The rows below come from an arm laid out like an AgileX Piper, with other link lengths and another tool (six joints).
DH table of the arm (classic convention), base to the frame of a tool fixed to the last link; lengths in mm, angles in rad. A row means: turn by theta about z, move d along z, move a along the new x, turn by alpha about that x. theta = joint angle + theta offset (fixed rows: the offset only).
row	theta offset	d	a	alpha
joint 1	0	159.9	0	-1.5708
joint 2	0.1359	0	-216.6	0
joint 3	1.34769	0	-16	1.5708
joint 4	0	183	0	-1.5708
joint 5	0	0	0	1.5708
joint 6	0.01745	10.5	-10.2	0.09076
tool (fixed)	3.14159	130.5	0	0
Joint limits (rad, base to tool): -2.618..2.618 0..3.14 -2.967..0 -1.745..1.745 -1.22..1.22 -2.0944..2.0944
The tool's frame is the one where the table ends.
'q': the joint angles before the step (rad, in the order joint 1, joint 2, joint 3, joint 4, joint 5, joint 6). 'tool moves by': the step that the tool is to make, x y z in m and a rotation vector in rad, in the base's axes. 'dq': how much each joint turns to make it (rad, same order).
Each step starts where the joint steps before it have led.
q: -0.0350, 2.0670, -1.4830, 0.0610, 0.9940, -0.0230
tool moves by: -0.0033, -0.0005, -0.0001, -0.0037, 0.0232, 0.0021
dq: -0.0001, -0.0009, -0.0004, -0.0060, 0.0243, 0.0019
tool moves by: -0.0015, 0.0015, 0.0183, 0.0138, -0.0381, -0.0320
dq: 0.0000, -0.0600, 0.0000, 0.0139, 0.0210, 0.0270
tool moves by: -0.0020, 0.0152, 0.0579, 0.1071, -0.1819, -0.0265
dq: 0.0022, -0.1850, 0.0001, 0.1220, 0.0078, -0.0117
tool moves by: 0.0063, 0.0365, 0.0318, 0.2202, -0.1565, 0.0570
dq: 0.0200, -0.0679, 0.0001, 0.2761, -0.0522, -0.1251
